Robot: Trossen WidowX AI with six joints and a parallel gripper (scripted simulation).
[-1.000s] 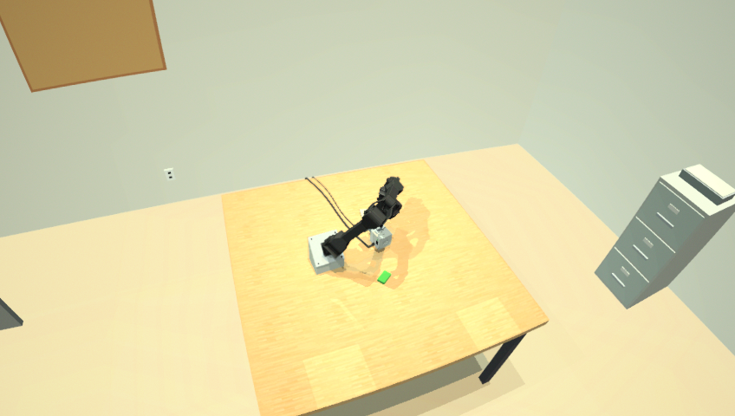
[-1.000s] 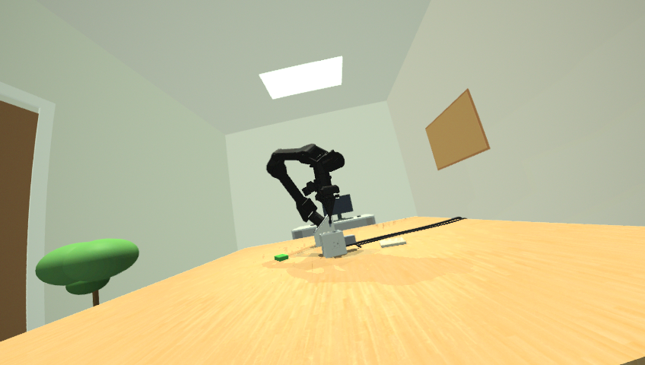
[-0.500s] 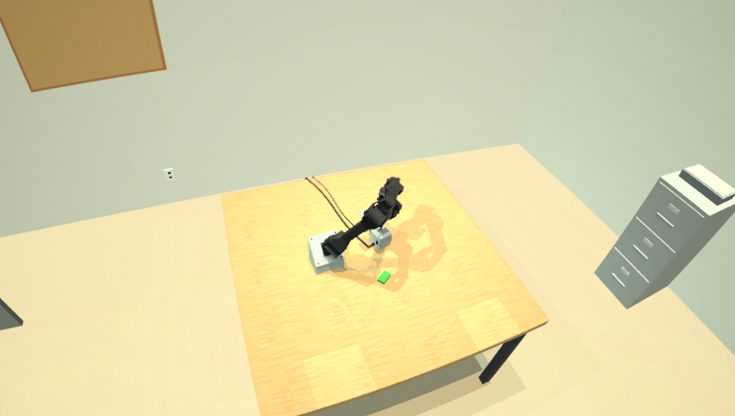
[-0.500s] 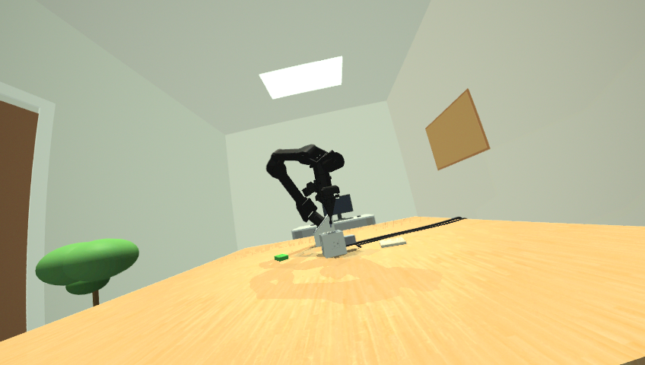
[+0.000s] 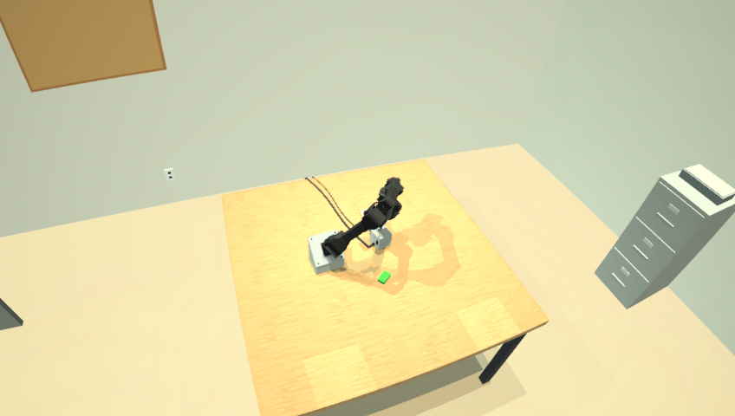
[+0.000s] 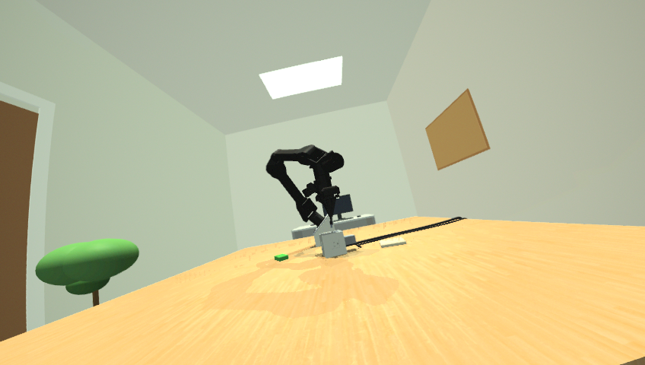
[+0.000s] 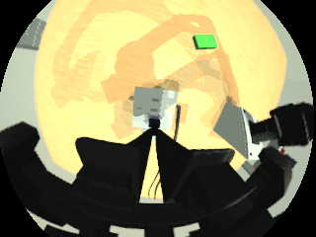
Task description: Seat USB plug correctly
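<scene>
My gripper tip is 2 cm above the dark USB plug. Also, from my gripper tip: flat white pad: 19 cm to the left, 12 cm below, 4 cm ahead; then green block: 22 cm to the right, 12 cm below, 8 cm behind.
</scene>
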